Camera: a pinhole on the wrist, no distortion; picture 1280 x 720 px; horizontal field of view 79.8 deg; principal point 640.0 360.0 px. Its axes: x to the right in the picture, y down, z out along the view. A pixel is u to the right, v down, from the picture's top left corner.
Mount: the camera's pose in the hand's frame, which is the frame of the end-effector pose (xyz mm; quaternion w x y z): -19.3 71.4 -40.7 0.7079 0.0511 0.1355 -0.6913
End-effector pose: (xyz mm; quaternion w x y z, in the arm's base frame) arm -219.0 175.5 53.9 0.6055 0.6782 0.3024 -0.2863
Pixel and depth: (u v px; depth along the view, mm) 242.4 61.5 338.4
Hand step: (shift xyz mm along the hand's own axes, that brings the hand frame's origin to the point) -110.6 148.0 344.8
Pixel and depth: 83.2 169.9 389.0
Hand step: -70.2 239.7 417.4
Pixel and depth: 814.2 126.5 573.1
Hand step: -122.4 -210.1 494.2
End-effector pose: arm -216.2 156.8 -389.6 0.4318 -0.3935 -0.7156 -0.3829
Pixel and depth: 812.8 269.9 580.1
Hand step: -15.8 -208.3 488.5
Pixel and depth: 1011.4 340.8 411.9
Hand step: 21.9 -228.8 302.6
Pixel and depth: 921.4 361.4 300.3
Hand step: 18.5 -113.1 218.0
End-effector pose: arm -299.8 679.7 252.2 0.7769 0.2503 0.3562 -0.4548
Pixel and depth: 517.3 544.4 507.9
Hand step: 163.1 22.8 453.2
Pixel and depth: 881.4 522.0 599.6
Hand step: 180.7 -261.8 469.5
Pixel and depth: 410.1 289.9 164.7
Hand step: -14.7 75.8 131.8
